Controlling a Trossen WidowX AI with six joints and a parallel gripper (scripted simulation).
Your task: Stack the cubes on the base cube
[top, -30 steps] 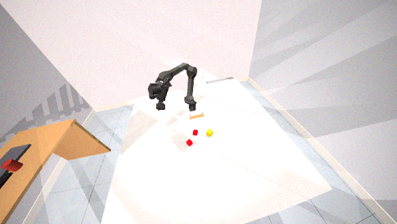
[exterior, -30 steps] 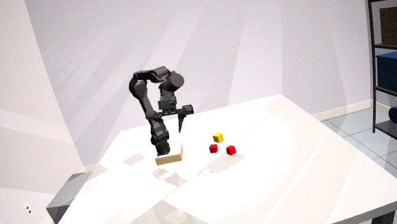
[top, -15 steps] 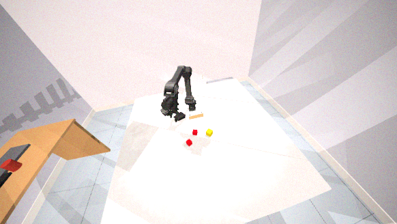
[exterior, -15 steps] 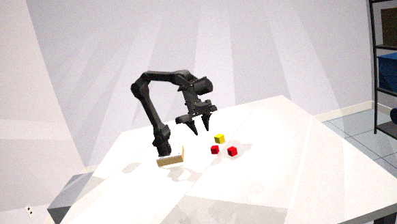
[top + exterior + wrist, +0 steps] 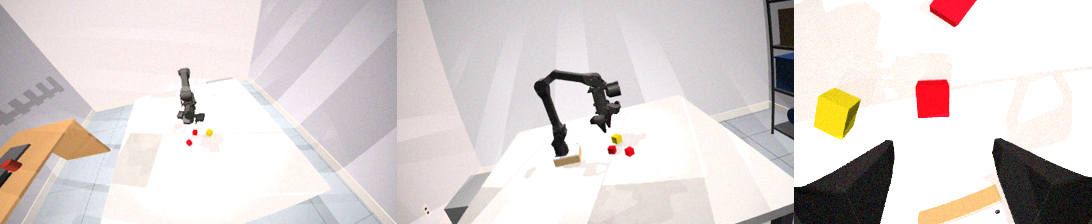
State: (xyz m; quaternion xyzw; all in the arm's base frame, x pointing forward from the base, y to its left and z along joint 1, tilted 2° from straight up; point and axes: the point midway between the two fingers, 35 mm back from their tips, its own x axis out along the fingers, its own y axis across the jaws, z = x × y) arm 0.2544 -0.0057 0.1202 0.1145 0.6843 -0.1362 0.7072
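Now: gripper tip 11 cm above the red cube and 1 cm to the right of it. From my gripper tip the other things lie so: yellow cube 12 cm to the left, 11 cm below, 3 cm ahead.
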